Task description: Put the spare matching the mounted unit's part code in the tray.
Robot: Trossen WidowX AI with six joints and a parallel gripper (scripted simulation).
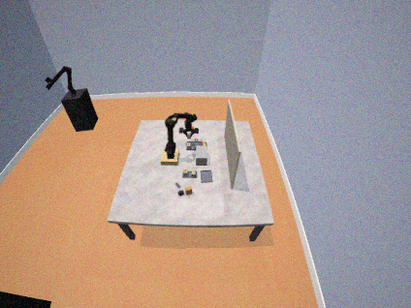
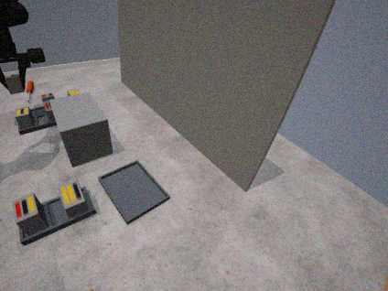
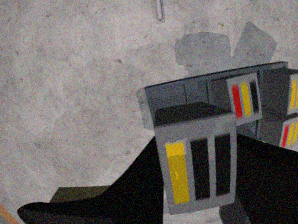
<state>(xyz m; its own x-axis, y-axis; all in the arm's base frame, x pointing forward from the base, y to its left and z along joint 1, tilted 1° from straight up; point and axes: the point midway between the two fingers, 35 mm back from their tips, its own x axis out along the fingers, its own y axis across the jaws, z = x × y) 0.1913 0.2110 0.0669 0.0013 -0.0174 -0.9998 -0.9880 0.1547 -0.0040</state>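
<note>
Right now my gripper tip is 110 mm short of the flat grey tray, 440 mm to the left of it and 90 mm above it. Also, from my gripper tip: mounted unit 100 mm ahead, 220 mm to the right, 40 mm below; then grey-brown panel 350 mm ahead, 260 mm to the right, 130 mm above.
</note>
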